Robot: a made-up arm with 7 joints.
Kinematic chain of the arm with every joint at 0, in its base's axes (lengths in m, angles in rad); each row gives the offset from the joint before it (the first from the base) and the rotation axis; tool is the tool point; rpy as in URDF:
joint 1: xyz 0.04 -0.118 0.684 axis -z
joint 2: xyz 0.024 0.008 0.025 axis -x
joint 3: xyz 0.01 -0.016 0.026 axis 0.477 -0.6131 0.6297
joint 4: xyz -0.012 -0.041 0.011 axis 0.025 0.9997 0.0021
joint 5: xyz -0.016 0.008 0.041 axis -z
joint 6: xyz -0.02 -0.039 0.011 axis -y
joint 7: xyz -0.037 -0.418 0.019 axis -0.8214 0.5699 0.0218
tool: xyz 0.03 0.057 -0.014 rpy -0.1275 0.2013 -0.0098
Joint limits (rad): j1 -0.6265..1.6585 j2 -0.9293..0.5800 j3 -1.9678..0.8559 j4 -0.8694..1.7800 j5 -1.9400..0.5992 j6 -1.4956..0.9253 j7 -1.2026..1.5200
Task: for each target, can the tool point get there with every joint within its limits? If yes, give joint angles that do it. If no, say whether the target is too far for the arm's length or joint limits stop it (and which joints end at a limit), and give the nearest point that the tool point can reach.
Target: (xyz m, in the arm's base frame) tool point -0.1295 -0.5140 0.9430
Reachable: yes | joints -0.2866 -0.7748 -1.3203 -0.4932 0.2799 -0.5248 1.2189
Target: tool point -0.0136 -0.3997 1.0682
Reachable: yes | joints -0.1326 -0.1716 -1.4460 -0.0859 -0.1453 0.4544 0.4120
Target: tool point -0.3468 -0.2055 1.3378
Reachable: no: too far | nearest point -0.2446 -0.1889 1.1742 | short by 0.194 m
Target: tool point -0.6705 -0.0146 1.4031
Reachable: no: too far | nearest point -0.3462 -0.0748 1.0887 | short by 0.456 m
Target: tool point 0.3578 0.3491 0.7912
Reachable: no: joint limits stop it (at a limit: joint 1, joint 2, joint 3, joint 6, joint 7) | nearest point 0.3196 0.2829 0.7861 | short by 0.077 m
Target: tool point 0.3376 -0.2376 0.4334
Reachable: yes | joints -0.0256 -0.7338 -0.1265 0.5810 -1.1150 -0.3910 0.2198
